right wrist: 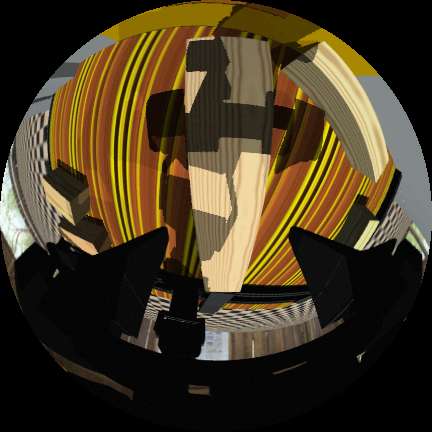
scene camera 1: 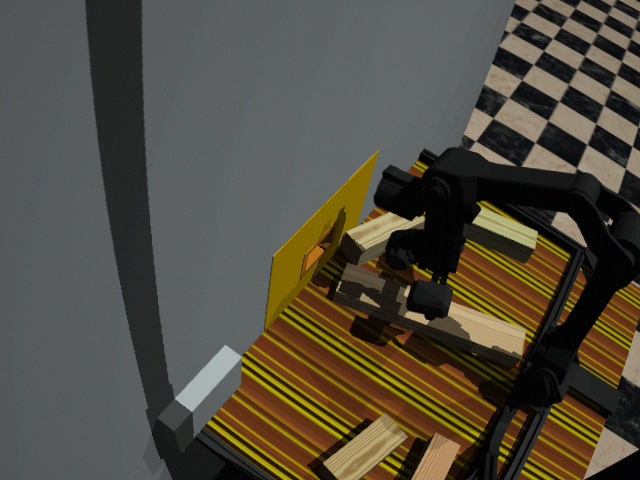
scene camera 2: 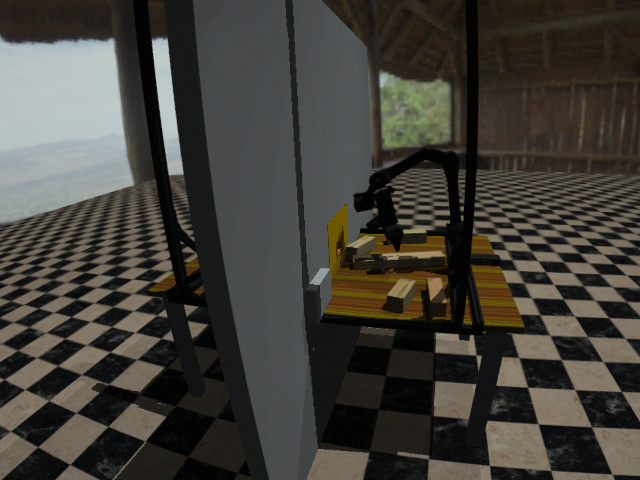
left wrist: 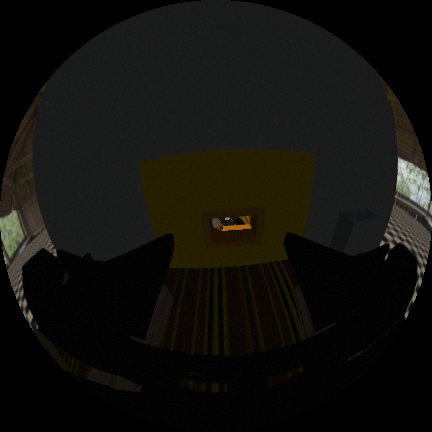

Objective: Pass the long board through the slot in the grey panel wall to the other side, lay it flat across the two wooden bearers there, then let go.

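Frame: origin at the left arm's base, x ahead, y left, z up, level; millimetres.
Where they show: left gripper, fingertip midpoint: (left wrist: 230,239); right gripper, fingertip midpoint: (right wrist: 230,232) (scene camera 2: 395,247); right arm's base at its link origin: (right wrist: 186,291) (scene camera 1: 535,392).
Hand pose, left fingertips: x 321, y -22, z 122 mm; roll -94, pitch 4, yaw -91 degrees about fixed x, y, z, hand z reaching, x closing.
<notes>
Each offset is from my left fingertips to the top centre of the thing. "*": to the spot under its first point.
The long board {370 mm ahead, 43 mm left, 109 mm down} (scene camera 1: 488,325) (scene camera 2: 423,257) (right wrist: 250,175) lies flat on the striped table on the right arm's side, one end towards the wall but apart from it. My right gripper (scene camera 1: 431,297) (scene camera 2: 397,245) (right wrist: 230,233) is open above the board, its fingers to either side. The grey panel wall (scene camera 1: 232,129) (scene camera 2: 248,155) (left wrist: 215,90) has a yellow plate (scene camera 1: 289,279) (scene camera 2: 334,232) (left wrist: 175,190) around the slot; the slot's frame (left wrist: 206,230) shows in the left wrist view. My left gripper (left wrist: 230,239) is open and empty, facing the wall's other side. The two bearers {* 19 mm back, 96 mm left, 118 mm down} (left wrist: 158,320) {101 mm back, 124 mm right, 104 mm down} (left wrist: 304,315) show partly beside its fingers.
A wooden block {214 mm ahead, 133 mm left, 92 mm down} (scene camera 1: 382,235) (scene camera 2: 361,246) (right wrist: 350,100) lies between board and wall; a pale block {383 mm ahead, 289 mm left, 94 mm down} (scene camera 1: 504,232) (scene camera 2: 415,236) lies beyond. Two more blocks {404 mm ahead, 236 mm right, 94 mm down} (scene camera 1: 367,446) {* 496 mm ahead, 186 mm right, 98 mm down} (scene camera 1: 436,457) lie at the bottom in scene camera 1. A light grey block {* 179 mm ahead, 304 mm right, 41 mm down} (scene camera 1: 209,379) (scene camera 2: 321,289) sticks out from the wall.
</notes>
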